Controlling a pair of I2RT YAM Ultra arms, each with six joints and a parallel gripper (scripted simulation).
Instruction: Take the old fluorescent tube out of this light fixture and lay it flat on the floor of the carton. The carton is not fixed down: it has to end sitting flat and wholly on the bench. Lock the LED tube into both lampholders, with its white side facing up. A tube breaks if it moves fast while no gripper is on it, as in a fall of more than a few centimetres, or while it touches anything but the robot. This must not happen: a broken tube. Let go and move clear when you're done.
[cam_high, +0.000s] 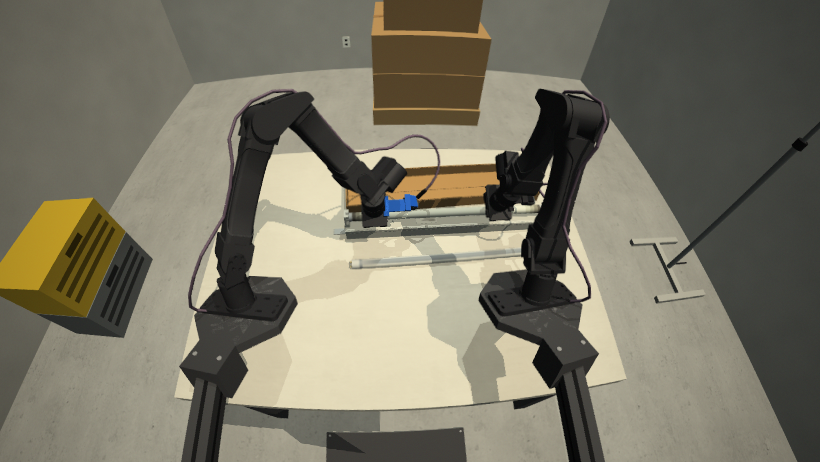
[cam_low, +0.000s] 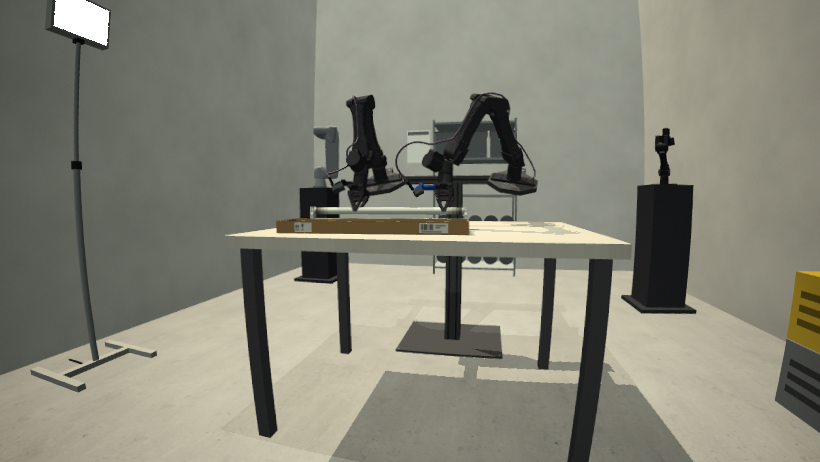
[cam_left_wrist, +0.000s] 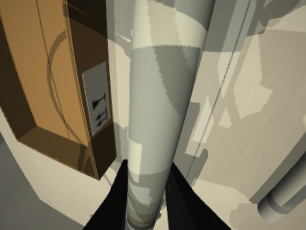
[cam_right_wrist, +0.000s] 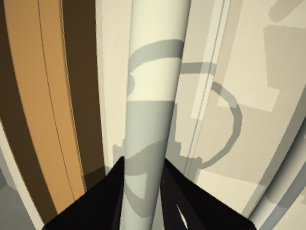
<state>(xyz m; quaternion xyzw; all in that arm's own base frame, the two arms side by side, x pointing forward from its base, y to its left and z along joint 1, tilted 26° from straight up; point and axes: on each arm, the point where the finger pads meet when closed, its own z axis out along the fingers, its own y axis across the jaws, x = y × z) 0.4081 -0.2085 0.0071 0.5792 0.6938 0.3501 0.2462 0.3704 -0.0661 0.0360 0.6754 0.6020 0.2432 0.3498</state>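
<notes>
My right gripper is now 120 mm to the right of the white light fixture and 10 mm above it. From my right hand the other things lie so: old fluorescent tube: 120 mm to the left; then LED tube: 130 mm behind, 110 mm to the left, 50 mm below; then brown carton: 150 mm ahead, 120 mm to the left, 50 mm below.
</notes>
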